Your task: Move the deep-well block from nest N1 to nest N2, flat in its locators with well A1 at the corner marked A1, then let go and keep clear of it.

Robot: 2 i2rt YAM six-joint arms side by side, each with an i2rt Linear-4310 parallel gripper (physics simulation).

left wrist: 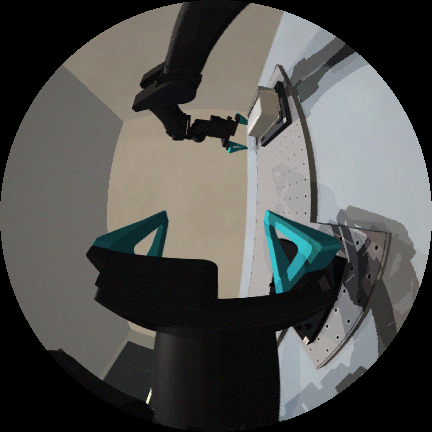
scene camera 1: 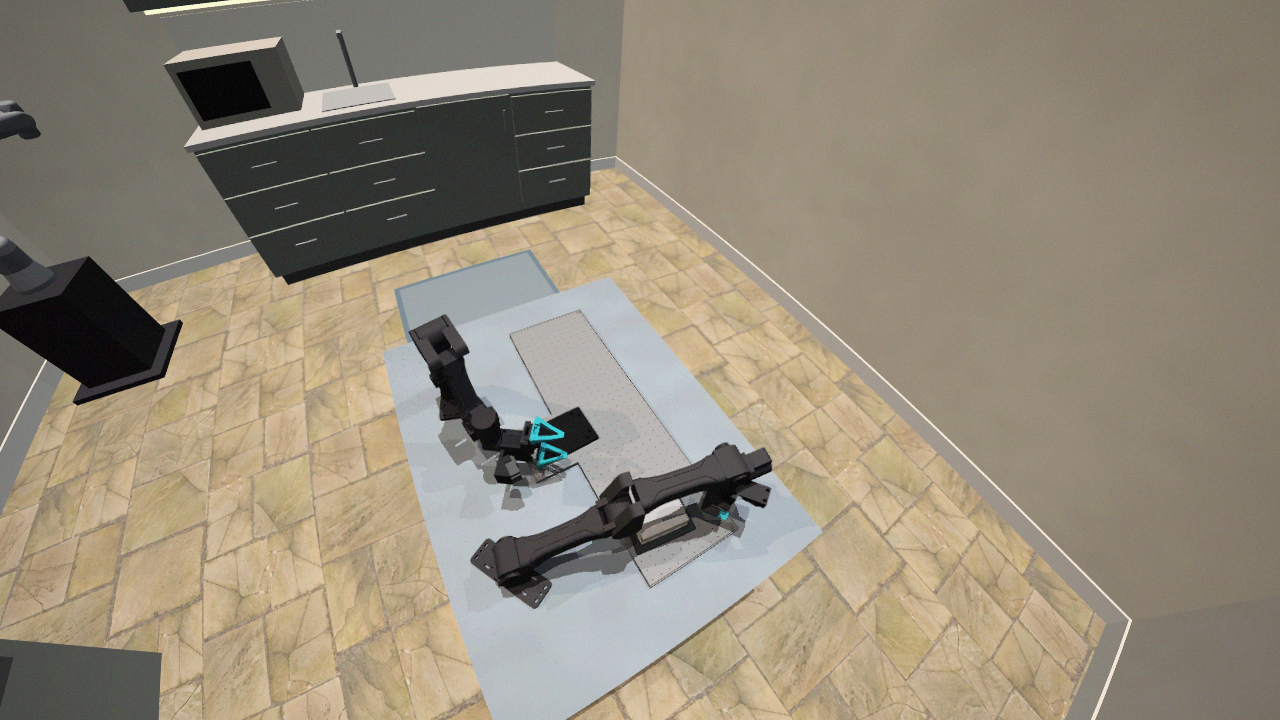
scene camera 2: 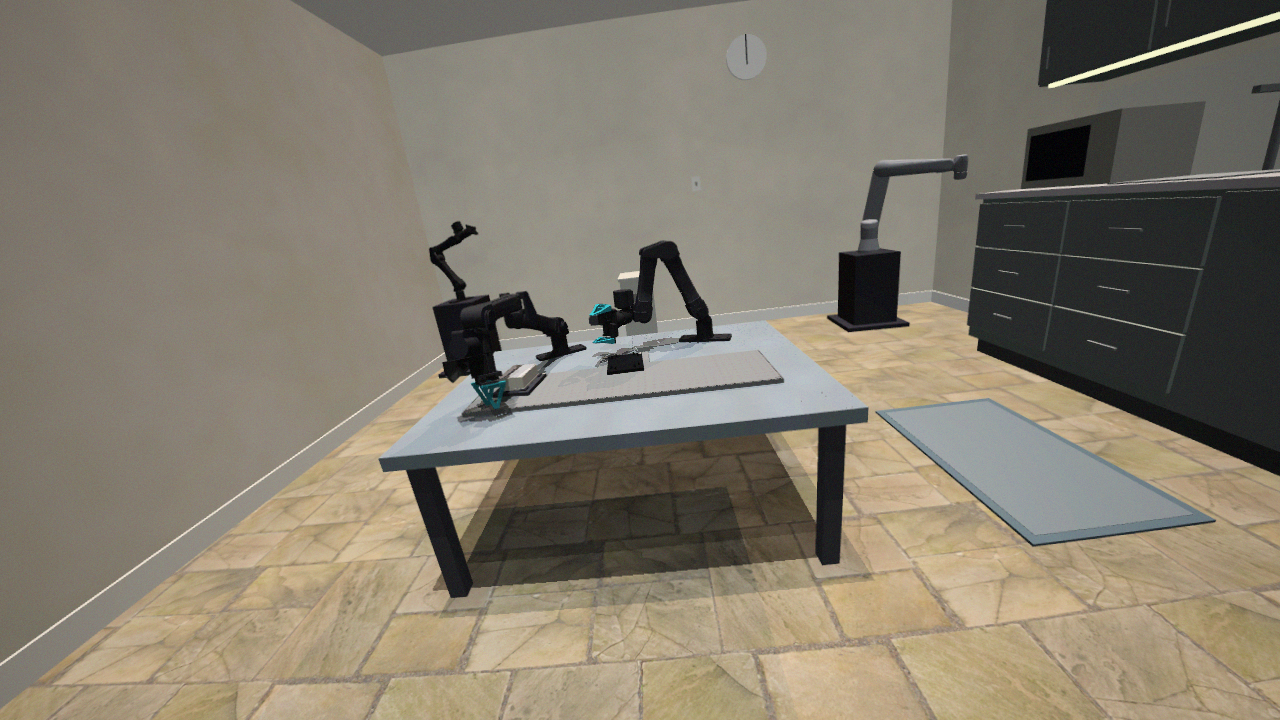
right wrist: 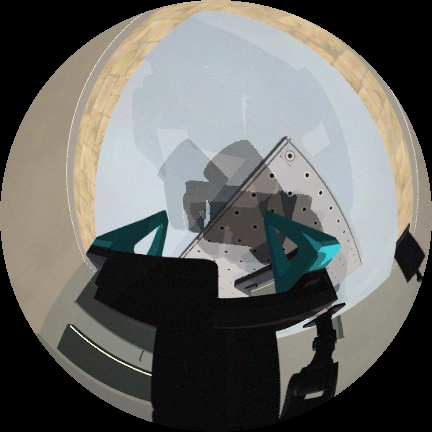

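Where they show: left gripper, fingertip midpoint: (left wrist: 215, 215) (scene camera 1: 565, 445) (scene camera 2: 592, 329); right gripper, fingertip midpoint: (left wrist: 251, 136) (scene camera 1: 719, 495) (scene camera 2: 492, 406) (right wrist: 215, 215); left arm's base at its link origin: (scene camera 2: 705, 339); right arm's base at its link origin: (scene camera 1: 510, 573) (scene camera 2: 561, 353) (right wrist: 322, 315).
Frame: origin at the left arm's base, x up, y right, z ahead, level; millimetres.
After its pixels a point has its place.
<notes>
The pale deep-well block (scene camera 1: 664, 528) @[x 66, y 549, z 527 mm] (scene camera 2: 524, 376) @[x 62, y 463, z 561 mm] (left wrist: 265, 114) @[x 55, y 483, z 462 mm] sits in a black nest, taken as N1 (left wrist: 285, 119) @[x 24, y 472, z 438 mm] (right wrist: 250, 278) @[x 23, y 469, z 599 mm], near one end of the perforated plate. Another black nest, taken as N2 (scene camera 1: 577, 428) @[x 25, y 209, z 368 mm] (scene camera 2: 624, 362) @[x 25, y 217, z 336 mm], lies unoccupied near the plate's middle. No nest labels or A1 marks are readable. My right gripper (scene camera 1: 724, 516) @[x 25, y 488, z 704 mm] (scene camera 2: 494, 408) @[x 25, y 488, z 704 mm] (left wrist: 251, 136) @[x 25, y 488, z 704 mm] (right wrist: 215, 215) @[x 25, y 488, z 704 mm] is open and empty, low beside the block's nest, fingers downward. My left gripper (scene camera 1: 565, 443) @[x 143, y 322, z 326 mm] (scene camera 2: 592, 329) @[x 143, y 322, z 326 mm] (left wrist: 215, 215) @[x 143, y 322, z 326 mm] is open and empty, raised beside N2, fingers roughly level.
The perforated plate (scene camera 1: 590, 367) @[x 13, y -17, z 443 mm] (scene camera 2: 716, 371) @[x 13, y -103, z 393 mm] (left wrist: 295, 170) @[x 13, y 375, z 415 mm] (right wrist: 307, 187) @[x 13, y 577, z 679 mm] lies on the pale blue table (scene camera 1: 760, 528) @[x 0, y 595, z 792 mm] (scene camera 2: 805, 394) @[x 0, y -353, z 528 mm]. In scene camera 1 the right arm (scene camera 1: 572, 528) @[x 204, y 545, z 313 mm] reaches over the plate and partly covers the block and its nest.
</notes>
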